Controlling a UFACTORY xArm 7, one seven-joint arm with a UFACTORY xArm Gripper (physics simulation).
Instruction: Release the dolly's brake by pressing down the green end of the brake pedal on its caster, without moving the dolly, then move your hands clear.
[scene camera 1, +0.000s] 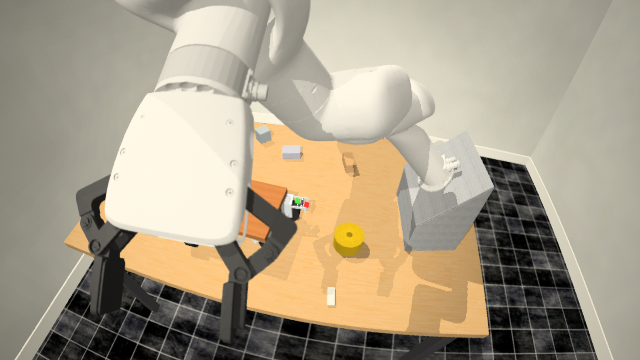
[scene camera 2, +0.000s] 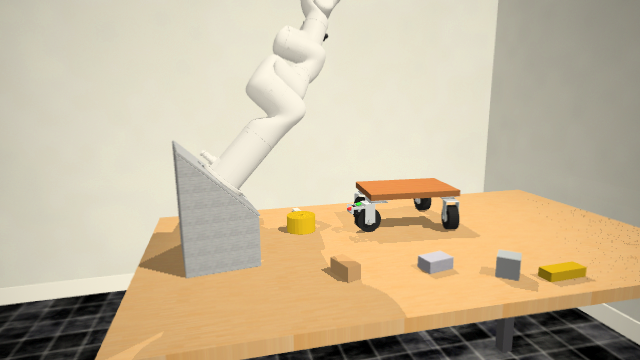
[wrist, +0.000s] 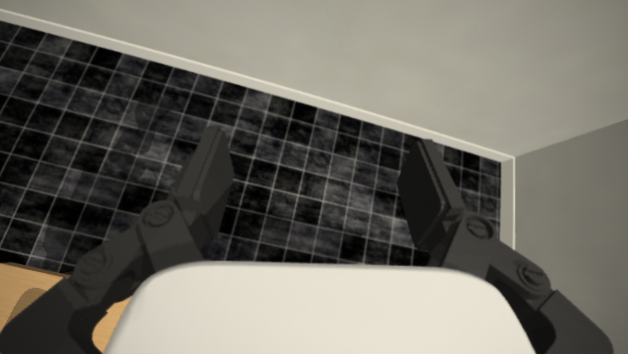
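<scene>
The dolly has an orange-brown deck and black wheels. The robot's hand hides much of it in scene camera 1. The brake pedal is on the caster nearest the robot's base. Its green end is beside the deck, and its red end points outward. In scene camera 2 the green end looks slightly higher than the red; the tilt is too small to judge surely. My gripper is open and empty, high up and apart from the pedal. Its fingers do not show in scene camera 2.
A yellow cylinder stands between the dolly and the grey base block. A white block, tan block, lilac block, grey block and yellow bar lie on the table.
</scene>
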